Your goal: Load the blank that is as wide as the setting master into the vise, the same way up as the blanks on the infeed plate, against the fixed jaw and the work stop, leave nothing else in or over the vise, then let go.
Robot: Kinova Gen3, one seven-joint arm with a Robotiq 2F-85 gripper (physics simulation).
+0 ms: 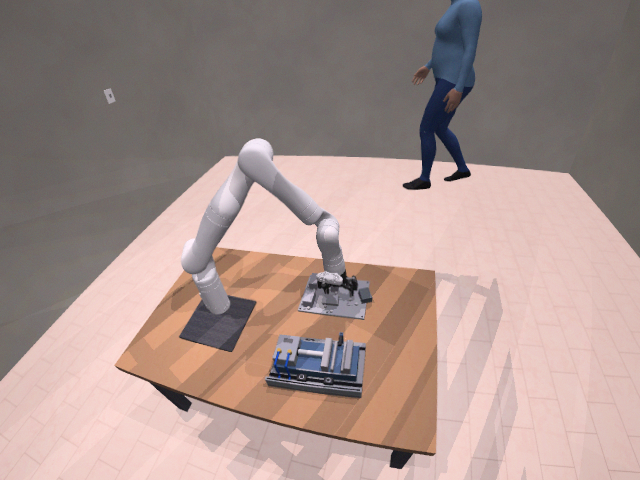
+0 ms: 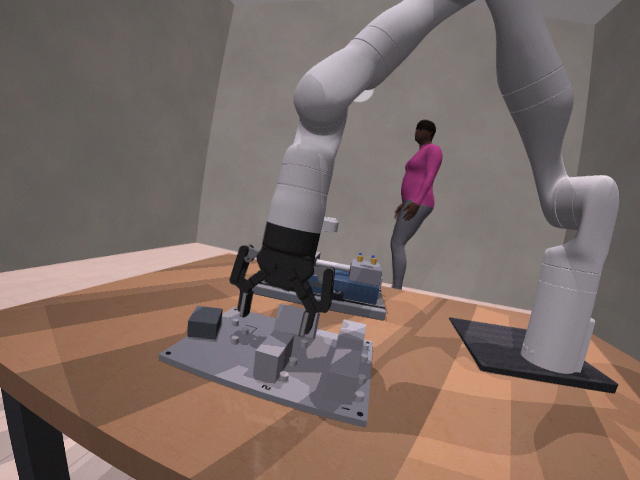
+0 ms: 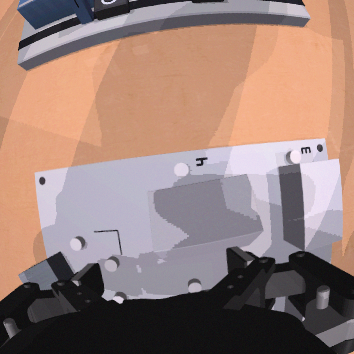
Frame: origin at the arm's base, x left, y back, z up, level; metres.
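Seen in the pictures: gripper, fingertip midpoint: (image 1: 339,294) (image 2: 272,325) (image 3: 163,270); arm's base, link origin: (image 1: 219,305) (image 2: 547,360).
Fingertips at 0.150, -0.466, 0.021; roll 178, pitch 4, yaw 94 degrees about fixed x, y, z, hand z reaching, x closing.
Pixels of each thing's top centre, then the offset from my fingertips to it, as dx, dy, dz. "*": a spot on its surface instead.
- dark grey block, top centre: (image 3: 48,296) (image 2: 206,314) (image 1: 365,293) +0.028, -0.095, -0.001
- infeed plate's, top centre: (image 3: 195,273) (image 2: 280,349) (image 1: 335,295) +0.015, +0.023, -0.026
- grey blank, top centre: (image 3: 208,230) (image 2: 299,305) (image 1: 330,295) -0.032, +0.027, +0.028
- mark 3, surface spot: (image 3: 322,200) (image 2: 352,328) * -0.039, +0.111, +0.010
- mark 2, surface spot: (image 2: 271,359) * +0.089, +0.039, +0.005
- mark 1, surface spot: (image 2: 340,381) * +0.085, +0.119, +0.001
- blue vise, top centre: (image 2: 327,255) (image 1: 315,351) -0.292, +0.000, +0.066
- black work stop, top centre: (image 1: 340,340) -0.232, -0.063, +0.062
A dark grey block (image 1: 365,295) (image 2: 204,324) (image 3: 46,273), apparently the setting master, sits at the infeed plate's (image 1: 338,313) (image 2: 178,352) (image 3: 90,187) outer edge. A grey blank (image 3: 205,215) (image 1: 330,300) lies slightly skewed beside mark 4; whether it is tilted is unclear. Other blanks stand near mark 3 (image 3: 322,200) (image 2: 353,333), mark 2 (image 2: 271,359) and mark 1 (image 2: 340,381). My gripper (image 1: 339,292) (image 2: 275,316) (image 3: 163,270) is open and empty, low over the plate. The blue vise (image 1: 314,373) (image 2: 356,289) has a fixed jaw (image 1: 348,356) and black work stop (image 1: 340,338); no blank shows between its jaws.
The moving jaw (image 1: 326,354) is on the screw side of the vise. Blue hoses (image 1: 287,365) run down the vise's end block. Short pegs (image 3: 77,243) (image 3: 111,263) rise from the plate. The arm's base stands on a dark mat (image 1: 240,315) (image 2: 475,351). A person stands beyond the table.
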